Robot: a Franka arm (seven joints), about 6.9 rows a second.
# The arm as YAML. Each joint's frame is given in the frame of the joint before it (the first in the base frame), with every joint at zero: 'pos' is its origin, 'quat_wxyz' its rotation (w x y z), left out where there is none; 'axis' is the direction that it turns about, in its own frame. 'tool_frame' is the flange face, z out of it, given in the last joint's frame.
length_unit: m
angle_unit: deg
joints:
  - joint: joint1
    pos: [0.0, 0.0, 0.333]
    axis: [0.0, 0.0, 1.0]
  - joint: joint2
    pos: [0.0, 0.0, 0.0]
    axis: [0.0, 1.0, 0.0]
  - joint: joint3
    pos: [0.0, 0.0, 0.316]
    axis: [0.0, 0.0, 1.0]
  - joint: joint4
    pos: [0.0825, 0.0, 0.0]
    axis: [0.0, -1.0, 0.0]
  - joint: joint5
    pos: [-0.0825, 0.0, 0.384]
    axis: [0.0, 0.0, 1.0]
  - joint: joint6
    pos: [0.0, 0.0, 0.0]
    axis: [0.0, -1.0, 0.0]
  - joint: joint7
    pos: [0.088, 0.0, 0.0]
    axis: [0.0, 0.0, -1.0]
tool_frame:
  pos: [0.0, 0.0, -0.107]
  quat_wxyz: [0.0, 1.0, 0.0, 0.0]
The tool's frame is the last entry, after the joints.
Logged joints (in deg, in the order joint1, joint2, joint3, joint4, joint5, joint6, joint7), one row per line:
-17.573 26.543 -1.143 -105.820 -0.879 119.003 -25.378
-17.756 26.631 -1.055 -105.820 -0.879 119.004 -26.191
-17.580 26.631 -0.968 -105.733 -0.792 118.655 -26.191
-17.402 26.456 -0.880 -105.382 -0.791 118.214 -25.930
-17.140 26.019 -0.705 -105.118 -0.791 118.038 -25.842
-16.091 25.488 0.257 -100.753 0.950 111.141 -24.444
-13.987 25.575 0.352 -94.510 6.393 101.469 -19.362
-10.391 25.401 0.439 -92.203 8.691 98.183 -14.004
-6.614 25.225 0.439 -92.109 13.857 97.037 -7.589
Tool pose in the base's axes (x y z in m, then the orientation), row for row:
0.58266 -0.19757 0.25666 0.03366 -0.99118 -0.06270 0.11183
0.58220 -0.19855 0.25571 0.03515 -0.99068 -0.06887 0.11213
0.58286 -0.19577 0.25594 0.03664 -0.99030 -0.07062 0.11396
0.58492 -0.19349 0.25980 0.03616 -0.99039 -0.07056 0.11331
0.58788 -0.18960 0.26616 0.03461 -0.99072 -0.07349 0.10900
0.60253 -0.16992 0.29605 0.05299 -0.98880 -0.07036 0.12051
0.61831 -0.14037 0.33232 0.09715 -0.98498 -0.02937 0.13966
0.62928 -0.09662 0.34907 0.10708 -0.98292 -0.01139 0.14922
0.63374 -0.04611 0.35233 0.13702 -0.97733 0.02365 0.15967
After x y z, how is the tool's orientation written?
As a quaternion, w x y z.
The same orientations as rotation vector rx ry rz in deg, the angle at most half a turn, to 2 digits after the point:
-174.69 -11.05 19.71
-174.44 -12.13 19.74
-174.21 -12.42 20.05
-174.28 -12.42 19.94
-174.50 -12.94 19.20
-172.22 -12.25 20.99
-167.10 -4.98 23.69
-165.80 -1.92 25.17
-162.05 3.92 26.48

